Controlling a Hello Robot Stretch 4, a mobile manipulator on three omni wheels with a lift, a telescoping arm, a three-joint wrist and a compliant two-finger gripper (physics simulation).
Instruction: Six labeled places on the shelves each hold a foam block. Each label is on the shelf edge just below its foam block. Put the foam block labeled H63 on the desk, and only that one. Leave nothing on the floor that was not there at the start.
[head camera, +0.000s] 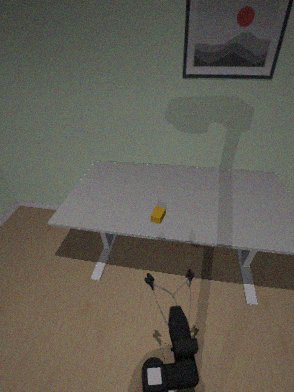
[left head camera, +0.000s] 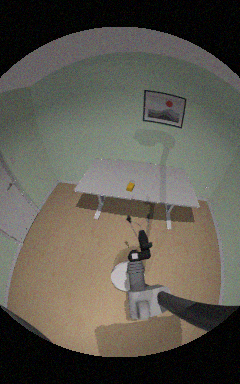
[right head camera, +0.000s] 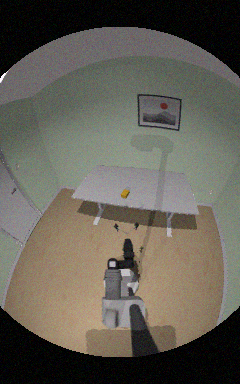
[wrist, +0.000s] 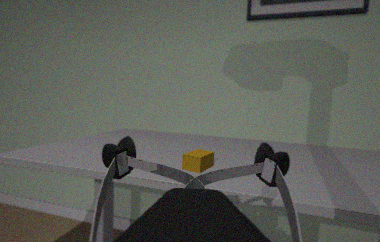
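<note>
A yellow foam block lies on the white desk, near its front edge and left of its middle. No label shows on the block. My gripper is open and empty, with its fingertips wide apart. It is in front of the desk, on the near side of the front edge and apart from the block. The shelves and their labels do not show in these views.
A framed picture hangs on the green wall behind the desk. The desk's legs stand on the wooden floor. A door is at the far left. The robot's shadow falls across the desk and wall.
</note>
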